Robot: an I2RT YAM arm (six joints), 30 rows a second.
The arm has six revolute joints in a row. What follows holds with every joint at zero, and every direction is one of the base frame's. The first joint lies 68 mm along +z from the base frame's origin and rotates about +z. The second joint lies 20 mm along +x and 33.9 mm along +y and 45.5 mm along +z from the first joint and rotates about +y. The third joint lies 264 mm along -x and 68.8 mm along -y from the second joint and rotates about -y. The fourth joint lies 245 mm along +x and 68.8 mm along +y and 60 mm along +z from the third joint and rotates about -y. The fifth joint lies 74 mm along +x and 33.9 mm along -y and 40.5 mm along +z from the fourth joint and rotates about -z. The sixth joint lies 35.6 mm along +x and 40.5 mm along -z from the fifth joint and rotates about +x. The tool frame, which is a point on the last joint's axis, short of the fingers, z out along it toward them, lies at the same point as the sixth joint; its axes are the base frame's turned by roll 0, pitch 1.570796 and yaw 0 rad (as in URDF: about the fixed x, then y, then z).
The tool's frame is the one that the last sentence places.
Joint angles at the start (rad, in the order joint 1, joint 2, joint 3, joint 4, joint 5, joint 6):
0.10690, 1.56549, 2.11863, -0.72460, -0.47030, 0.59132
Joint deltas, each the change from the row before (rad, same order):
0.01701, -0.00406, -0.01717, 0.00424, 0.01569, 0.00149
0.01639, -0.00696, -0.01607, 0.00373, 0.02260, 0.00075
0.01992, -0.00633, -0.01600, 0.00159, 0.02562, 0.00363
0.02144, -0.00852, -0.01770, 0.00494, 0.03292, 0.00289
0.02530, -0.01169, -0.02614, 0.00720, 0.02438, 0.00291
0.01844, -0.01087, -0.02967, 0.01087, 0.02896, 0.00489
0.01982, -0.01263, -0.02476, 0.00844, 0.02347, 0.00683
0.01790, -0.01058, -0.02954, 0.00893, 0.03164, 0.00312
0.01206, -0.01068, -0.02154, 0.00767, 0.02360, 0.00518
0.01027, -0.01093, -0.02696, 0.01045, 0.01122, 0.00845
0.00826, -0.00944, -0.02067, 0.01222, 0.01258, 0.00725
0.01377, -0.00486, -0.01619, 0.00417, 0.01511, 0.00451
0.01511, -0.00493, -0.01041, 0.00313, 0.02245, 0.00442
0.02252, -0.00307, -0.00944, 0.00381, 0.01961, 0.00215
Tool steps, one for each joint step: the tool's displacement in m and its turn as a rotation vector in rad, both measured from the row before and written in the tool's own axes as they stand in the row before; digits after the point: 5 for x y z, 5 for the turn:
0.00445, 0.00110, 0.00351, 0.00429, 0.00828, 0.00278
0.00399, 0.00180, 0.00197, 0.00881, 0.00147, 0.00036
0.00476, 0.00226, 0.00251, 0.01001, 0.00398, 0.00349
0.00477, 0.00282, 0.00193, 0.01293, -0.00215, 0.00064
0.00667, 0.00316, 0.00234, 0.00452, 0.00730, 0.00073
0.00588, 0.00070, 0.00261, 0.01396, 0.00098, 0.00388
0.00555, 0.00238, 0.00089, 0.00612, 0.00157, 0.00392
0.00612, 0.00027, 0.00241, 0.01777, 0.00056, 0.00211
0.00400, 0.00060, 0.00031, 0.01184, -0.00382, 0.00333
0.00476, -0.00034, 0.00105, 0.00450, 0.00412, 0.00745
0.00321, 0.00013, 0.00035, 0.00334, -0.00313, 0.00515
0.00442, 0.00081, 0.00173, 0.00598, 0.00512, 0.00282
0.00350, 0.00196, 0.00062, 0.00802, -0.00229, 0.00130
0.00485, 0.00368, 0.00147, 0.00030, 0.00410, -0.00281

